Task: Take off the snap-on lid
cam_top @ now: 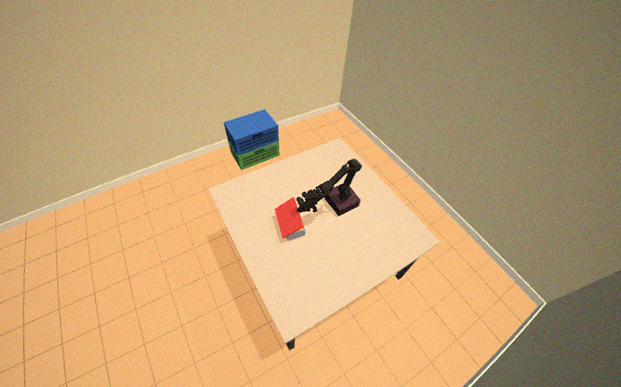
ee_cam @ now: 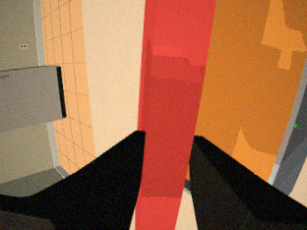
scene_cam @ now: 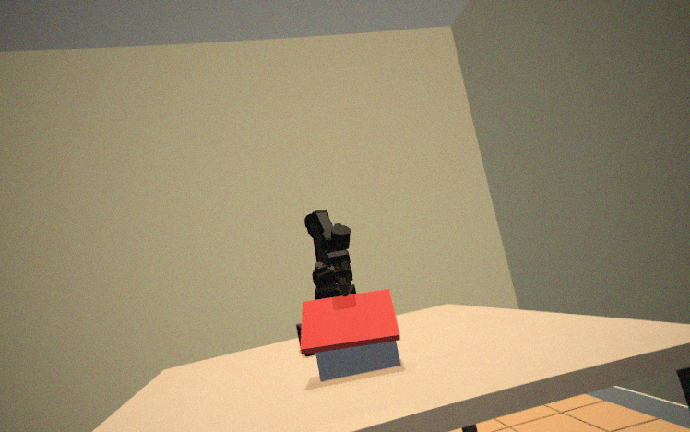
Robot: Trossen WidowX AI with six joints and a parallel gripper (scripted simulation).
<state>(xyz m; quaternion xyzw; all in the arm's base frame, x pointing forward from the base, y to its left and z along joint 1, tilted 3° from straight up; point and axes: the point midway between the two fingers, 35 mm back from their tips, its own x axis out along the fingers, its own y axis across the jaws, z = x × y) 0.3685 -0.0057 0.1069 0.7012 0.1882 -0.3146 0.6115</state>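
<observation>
Now: gripper tip 60 mm short of the red lid, 40 mm above it and 20 mm to the left of it. Also, from my gripper tip: grey-blue box (130 mm below, 40 mm ahead, 10 mm to the right).
</observation>
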